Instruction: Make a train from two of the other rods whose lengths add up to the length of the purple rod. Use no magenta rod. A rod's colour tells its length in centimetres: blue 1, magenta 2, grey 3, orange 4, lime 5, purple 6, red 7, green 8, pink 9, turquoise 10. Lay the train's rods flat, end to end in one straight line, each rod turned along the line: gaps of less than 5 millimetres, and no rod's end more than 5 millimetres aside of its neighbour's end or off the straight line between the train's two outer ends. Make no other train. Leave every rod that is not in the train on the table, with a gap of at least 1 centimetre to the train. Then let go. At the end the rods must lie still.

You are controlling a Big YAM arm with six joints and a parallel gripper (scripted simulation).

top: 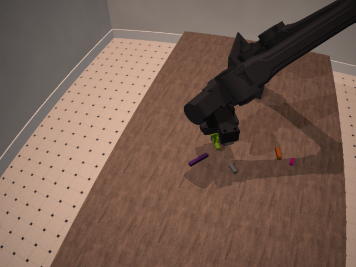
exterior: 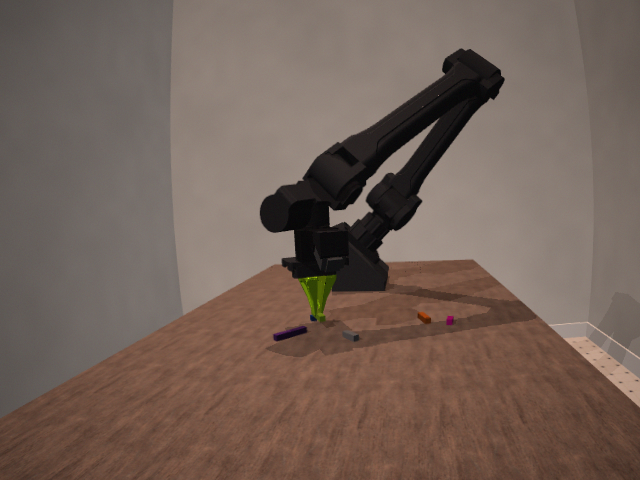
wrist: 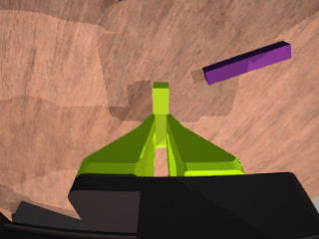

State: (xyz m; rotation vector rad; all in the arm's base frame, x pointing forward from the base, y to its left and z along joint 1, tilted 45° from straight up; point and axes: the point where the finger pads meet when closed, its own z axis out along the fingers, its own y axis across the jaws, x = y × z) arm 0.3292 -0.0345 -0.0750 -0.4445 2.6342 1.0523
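The lime rod lies 10 mm below my hand. From my hand the other things lie so: grey rod 80 mm ahead, 60 mm to the left, 20 mm below; then blue rod 30 mm behind, 10 mm to the right, 20 mm below; then purple rod 60 mm ahead, 40 mm to the right, 20 mm below.
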